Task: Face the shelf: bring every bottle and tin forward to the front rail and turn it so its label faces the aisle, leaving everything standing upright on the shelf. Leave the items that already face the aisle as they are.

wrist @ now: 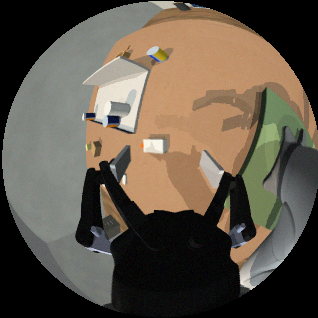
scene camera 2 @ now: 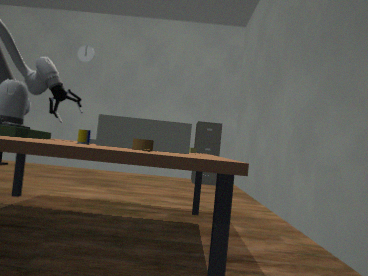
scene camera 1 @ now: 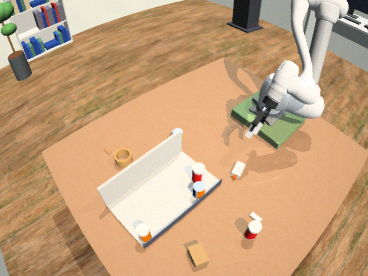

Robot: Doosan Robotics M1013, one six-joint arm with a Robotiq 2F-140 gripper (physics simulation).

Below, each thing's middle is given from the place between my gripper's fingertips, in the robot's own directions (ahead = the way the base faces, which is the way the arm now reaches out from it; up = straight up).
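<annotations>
That white shelf tray [scene camera 1: 157, 200] is 70 mm to the right of my hand, 150 mm below it, and it's 490 mm ahead of it.
</annotations>
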